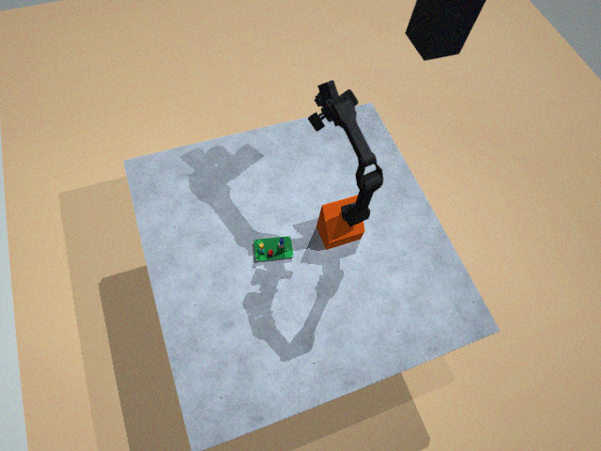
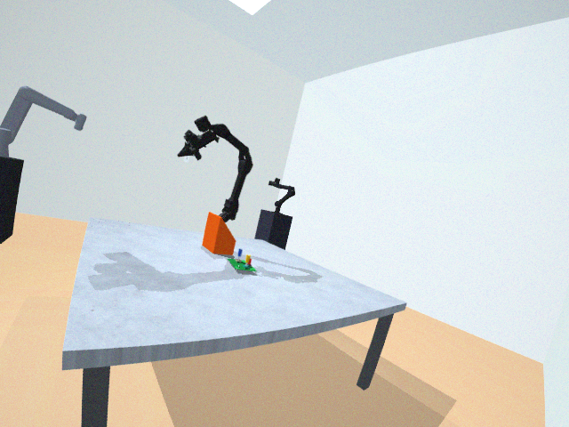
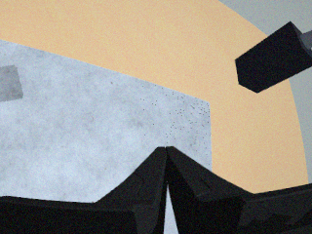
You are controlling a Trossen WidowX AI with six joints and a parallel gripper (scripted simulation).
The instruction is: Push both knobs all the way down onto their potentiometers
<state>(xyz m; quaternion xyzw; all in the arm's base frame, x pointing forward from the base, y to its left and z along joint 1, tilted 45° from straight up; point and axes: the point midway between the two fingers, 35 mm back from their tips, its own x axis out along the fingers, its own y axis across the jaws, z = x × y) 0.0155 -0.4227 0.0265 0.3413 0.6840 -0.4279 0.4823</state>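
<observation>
The blue knob lies 38 cm below my gripper tip, 31 cm to the left of it and 29 cm ahead of it. The rest, counted from my gripper tip: yellow knob (38 cm below, 38 cm ahead, 30 cm to the left).
</observation>
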